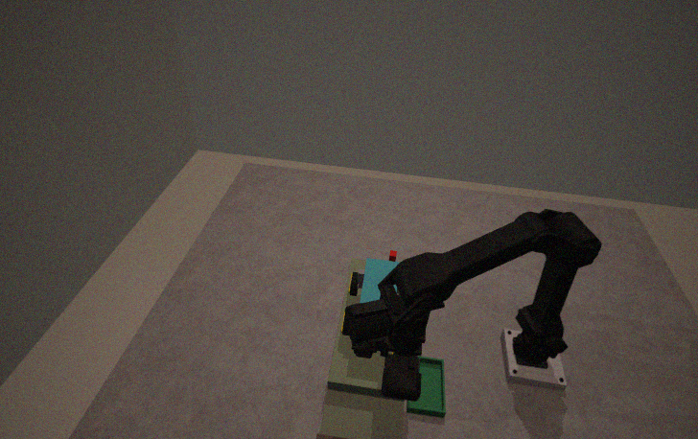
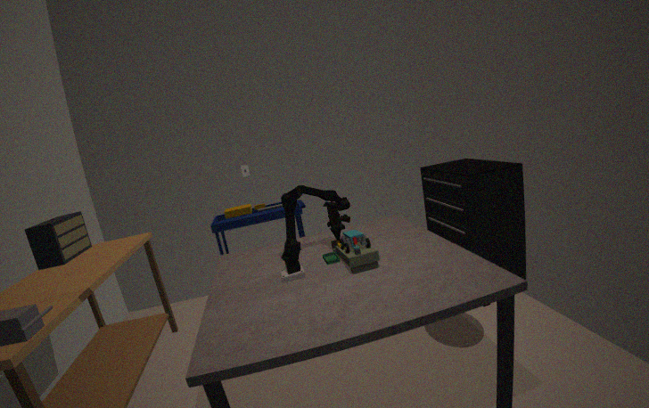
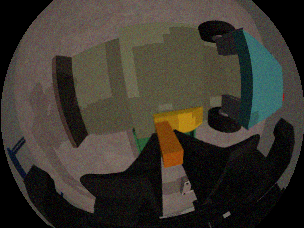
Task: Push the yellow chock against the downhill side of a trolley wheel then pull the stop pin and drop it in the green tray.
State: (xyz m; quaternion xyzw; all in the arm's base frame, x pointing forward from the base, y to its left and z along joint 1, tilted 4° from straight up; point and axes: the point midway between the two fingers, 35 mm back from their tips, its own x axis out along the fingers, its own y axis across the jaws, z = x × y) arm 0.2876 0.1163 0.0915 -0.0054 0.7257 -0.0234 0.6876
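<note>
The red-headed stop pin lies 3 cm ahead of my gripper tip, 24 cm to the right of it and 4 cm above it. From my gripper tip the other things lie so: lower ramp step: 6 cm ahead, 7 cm to the left, 10 cm below; yellow chock: 2 cm to the right, 1 cm below; green tray: 6 cm behind, 2 cm to the right, 10 cm below.
</note>
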